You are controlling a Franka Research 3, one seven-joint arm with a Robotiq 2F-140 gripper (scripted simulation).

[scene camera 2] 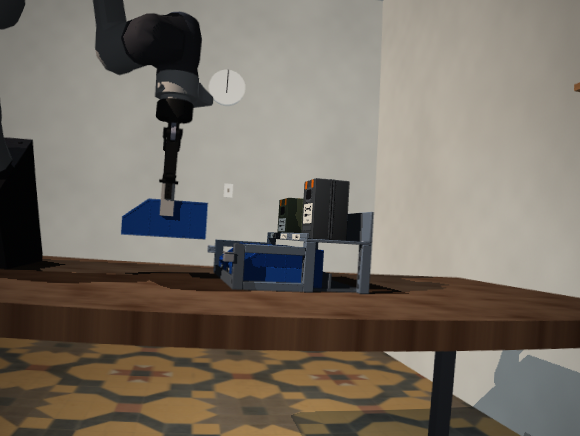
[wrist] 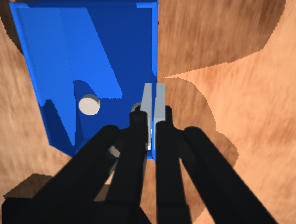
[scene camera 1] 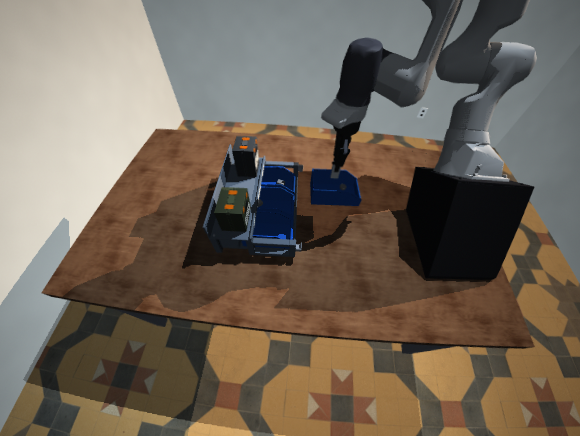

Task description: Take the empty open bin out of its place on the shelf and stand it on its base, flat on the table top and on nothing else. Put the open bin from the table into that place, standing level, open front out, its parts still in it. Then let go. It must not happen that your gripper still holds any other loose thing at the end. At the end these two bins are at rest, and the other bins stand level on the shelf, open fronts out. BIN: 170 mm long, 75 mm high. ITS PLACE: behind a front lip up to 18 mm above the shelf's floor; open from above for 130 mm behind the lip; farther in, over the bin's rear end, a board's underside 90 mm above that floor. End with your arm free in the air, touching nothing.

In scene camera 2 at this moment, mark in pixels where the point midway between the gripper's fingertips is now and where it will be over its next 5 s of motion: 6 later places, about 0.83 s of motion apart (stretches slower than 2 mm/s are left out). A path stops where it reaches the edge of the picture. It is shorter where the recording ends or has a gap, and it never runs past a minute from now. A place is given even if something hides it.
My gripper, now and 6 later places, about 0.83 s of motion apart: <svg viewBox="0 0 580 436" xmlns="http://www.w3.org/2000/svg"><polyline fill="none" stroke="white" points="166,215 169,216 167,224 163,251 165,254 165,256 168,256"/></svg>
